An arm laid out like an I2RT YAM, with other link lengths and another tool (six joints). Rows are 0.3 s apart.
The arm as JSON. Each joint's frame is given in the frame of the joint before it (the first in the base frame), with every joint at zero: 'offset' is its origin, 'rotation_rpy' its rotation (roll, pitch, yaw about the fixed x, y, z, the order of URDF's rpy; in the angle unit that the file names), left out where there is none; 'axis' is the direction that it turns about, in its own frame. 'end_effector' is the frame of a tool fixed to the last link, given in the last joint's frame.
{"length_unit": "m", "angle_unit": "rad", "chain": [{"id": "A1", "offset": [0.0, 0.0, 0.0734], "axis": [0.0, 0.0, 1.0]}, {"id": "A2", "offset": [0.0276, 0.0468, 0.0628], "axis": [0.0, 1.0, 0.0]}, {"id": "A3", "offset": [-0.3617, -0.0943, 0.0], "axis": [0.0, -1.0, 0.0]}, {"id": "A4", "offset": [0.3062, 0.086, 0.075], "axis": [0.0, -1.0, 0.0]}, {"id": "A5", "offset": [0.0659, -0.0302, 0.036], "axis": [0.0, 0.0, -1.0]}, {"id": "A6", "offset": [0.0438, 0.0, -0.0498], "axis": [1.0, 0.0, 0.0]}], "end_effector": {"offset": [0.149, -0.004, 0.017], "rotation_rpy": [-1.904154, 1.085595, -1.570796]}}
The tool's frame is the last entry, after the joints.
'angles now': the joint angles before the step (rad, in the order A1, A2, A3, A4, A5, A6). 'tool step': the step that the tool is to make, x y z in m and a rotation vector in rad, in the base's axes. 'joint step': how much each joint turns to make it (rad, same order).
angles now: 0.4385 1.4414 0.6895 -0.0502 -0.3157 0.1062
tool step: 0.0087 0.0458 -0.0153 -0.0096 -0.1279 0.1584
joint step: 0.0710 0.1191 -0.0059 0.1979 -0.0167 -0.1147
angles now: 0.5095 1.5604 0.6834 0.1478 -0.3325 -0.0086
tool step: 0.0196 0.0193 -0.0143 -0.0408 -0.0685 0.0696
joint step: 0.0130 0.1044 0.0447 0.0685 0.0036 -0.0945
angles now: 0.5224 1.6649 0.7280 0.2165 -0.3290 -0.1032
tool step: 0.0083 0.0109 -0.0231 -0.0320 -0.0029 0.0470
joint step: 0.0044 0.0866 0.0280 0.0275 -0.0120 -0.0531
